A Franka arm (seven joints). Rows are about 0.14 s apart.
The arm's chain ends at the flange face. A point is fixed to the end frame.
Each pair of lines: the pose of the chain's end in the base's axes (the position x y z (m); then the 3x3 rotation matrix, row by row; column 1 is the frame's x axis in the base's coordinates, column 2 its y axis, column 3 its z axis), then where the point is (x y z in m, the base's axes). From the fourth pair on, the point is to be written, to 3 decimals.
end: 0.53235 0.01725 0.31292; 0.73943 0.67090 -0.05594; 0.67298 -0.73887 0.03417; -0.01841 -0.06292 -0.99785
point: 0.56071 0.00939 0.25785
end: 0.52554 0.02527 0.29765; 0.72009 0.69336 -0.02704; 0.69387 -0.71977 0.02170; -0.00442 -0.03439 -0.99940
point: 0.55575 0.01764 0.24353
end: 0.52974 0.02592 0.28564; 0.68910 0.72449 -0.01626; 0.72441 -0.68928 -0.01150; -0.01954 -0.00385 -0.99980
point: 0.56089 0.01790 0.23212
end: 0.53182 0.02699 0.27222; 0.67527 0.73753 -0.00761; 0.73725 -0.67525 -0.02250; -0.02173 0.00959 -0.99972
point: 0.564 0.019 0.219
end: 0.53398 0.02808 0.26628; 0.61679 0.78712 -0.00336; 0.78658 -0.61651 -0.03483; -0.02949 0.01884 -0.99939
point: 0.566 0.022 0.213
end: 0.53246 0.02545 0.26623; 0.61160 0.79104 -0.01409; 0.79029 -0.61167 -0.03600; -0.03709 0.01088 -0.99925
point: 0.564 0.019 0.213
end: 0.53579 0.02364 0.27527; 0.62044 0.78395 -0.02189; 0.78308 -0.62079 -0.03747; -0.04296 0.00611 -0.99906
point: 0.567 0.017 0.222
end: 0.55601 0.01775 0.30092; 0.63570 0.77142 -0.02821; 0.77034 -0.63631 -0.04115; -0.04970 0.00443 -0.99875
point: 0.587 0.010 0.247
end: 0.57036 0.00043 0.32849; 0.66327 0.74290 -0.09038; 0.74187 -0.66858 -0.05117; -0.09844 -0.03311 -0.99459
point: 0.598 -0.009 0.273
